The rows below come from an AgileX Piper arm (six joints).
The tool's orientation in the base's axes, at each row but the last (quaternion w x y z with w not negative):
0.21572 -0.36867 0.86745 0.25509
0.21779 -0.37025 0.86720 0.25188
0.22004 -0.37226 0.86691 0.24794
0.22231 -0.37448 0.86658 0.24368
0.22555 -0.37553 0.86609 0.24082
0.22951 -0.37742 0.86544 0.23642
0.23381 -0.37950 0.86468 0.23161
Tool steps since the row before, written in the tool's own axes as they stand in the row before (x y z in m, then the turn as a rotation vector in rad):
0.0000 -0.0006 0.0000 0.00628 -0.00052 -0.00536
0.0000 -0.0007 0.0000 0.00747 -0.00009 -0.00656
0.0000 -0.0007 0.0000 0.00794 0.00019 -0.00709
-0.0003 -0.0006 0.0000 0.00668 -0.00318 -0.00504
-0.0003 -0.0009 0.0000 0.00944 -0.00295 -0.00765
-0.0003 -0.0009 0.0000 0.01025 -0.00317 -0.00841
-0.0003 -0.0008 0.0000 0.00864 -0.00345 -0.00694
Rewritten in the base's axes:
0.0004 -0.0004 -0.0002 -0.00460 -0.00686 0.00048
0.0005 -0.0004 -0.0002 -0.00590 -0.00796 0.00087
0.0005 -0.0004 -0.0002 -0.00651 -0.00835 0.00109
0.0006 -0.0002 0.0000 -0.00276 -0.00849 -0.00066
0.0009 -0.0004 -0.0001 -0.00518 -0.01138 -0.00014
0.0009 -0.0004 0.0000 -0.00568 -0.01239 -0.00007
0.0008 -0.0003 0.0000 -0.00415 -0.01083 -0.00035

